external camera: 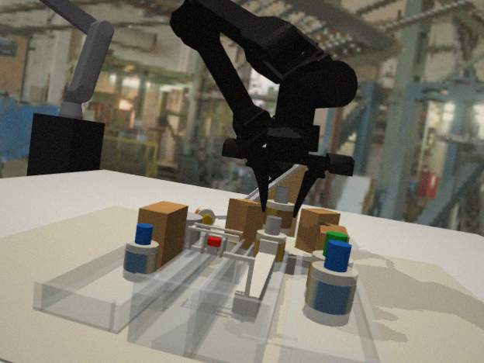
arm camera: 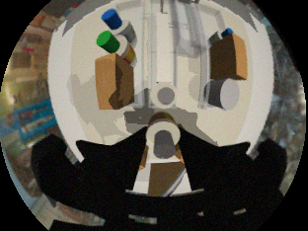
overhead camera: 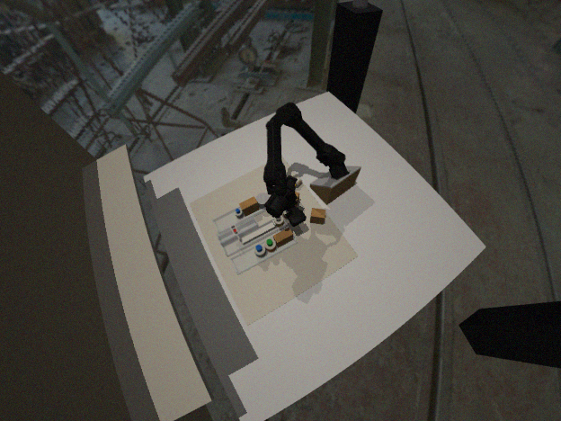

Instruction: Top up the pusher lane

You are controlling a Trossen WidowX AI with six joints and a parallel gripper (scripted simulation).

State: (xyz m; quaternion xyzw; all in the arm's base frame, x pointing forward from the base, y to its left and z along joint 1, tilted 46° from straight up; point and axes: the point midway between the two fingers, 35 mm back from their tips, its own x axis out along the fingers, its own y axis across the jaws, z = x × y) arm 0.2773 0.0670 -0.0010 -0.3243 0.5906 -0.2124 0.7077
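The clear sprung lane is 20 cm ahead of my gripper tip, 1 cm to the right of it and 5 cm below it. Round my gripper tip: red-capped piece: 24 cm ahead, 2 cm to the right.
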